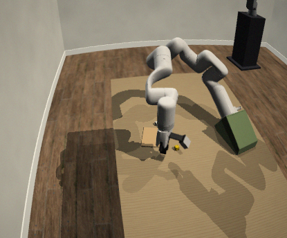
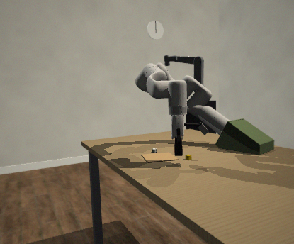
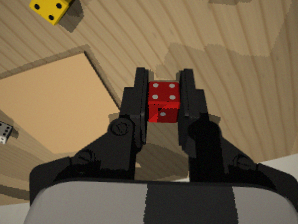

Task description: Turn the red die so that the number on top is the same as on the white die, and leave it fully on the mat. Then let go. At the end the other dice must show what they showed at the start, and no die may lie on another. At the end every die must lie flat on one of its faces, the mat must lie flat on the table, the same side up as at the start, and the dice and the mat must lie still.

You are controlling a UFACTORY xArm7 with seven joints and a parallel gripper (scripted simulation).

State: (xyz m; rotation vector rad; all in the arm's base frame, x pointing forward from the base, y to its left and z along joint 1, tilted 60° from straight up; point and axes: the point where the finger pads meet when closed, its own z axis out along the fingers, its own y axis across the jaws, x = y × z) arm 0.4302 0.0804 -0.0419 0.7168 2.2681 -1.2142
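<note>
The tan mat lies 10 mm behind my hand, 140 mm to the right of it and 60 mm below it. From my hand the other things lie so: white die: 50 mm behind, 230 mm to the right, 50 mm below; then yellow die: 80 mm behind, 30 mm to the right, 50 mm below; then red die: 10 mm below.
</note>
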